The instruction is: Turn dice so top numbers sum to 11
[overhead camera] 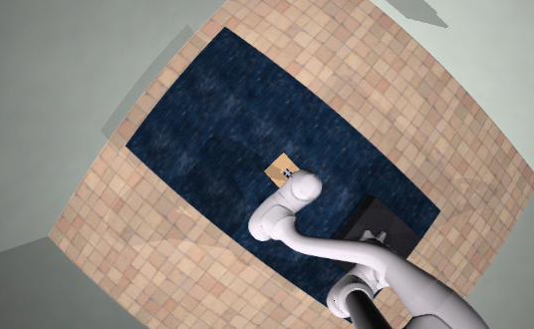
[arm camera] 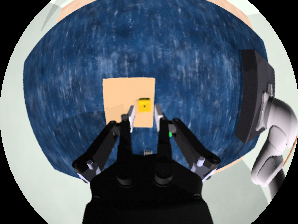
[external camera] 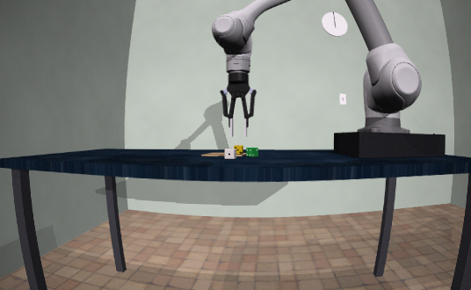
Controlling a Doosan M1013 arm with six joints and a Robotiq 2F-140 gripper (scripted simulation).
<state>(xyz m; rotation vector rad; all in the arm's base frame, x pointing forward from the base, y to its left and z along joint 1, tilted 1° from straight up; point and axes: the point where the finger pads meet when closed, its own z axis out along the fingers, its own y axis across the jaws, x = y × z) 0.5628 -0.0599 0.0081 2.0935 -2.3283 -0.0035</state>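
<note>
Right now the white die is 20 mm ahead of my hand, 180 mm to the left of it and 80 mm below it. Also, from my hand: green die: 50 mm behind, 90 mm to the left, 80 mm below; then yellow die: 80 mm below; then tan mat: 50 mm ahead, 90 mm below.
</note>
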